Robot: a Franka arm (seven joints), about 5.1 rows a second.
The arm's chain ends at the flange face. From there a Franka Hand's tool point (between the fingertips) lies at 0.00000 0.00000 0.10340 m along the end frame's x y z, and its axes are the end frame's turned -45 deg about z.
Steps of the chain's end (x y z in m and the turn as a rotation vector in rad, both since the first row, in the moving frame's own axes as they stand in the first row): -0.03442, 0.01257, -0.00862, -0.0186, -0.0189, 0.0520; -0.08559, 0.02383, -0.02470, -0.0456, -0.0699, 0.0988; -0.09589, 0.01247, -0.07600, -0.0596, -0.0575, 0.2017
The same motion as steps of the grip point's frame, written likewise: -0.03597, -0.01554, -0.00866, 0.0002, -0.0265, 0.0520; -0.08571, -0.04586, -0.02506, 0.0172, -0.0817, 0.0988; -0.08513, -0.05969, -0.07635, -0.0015, -0.0828, 0.2017
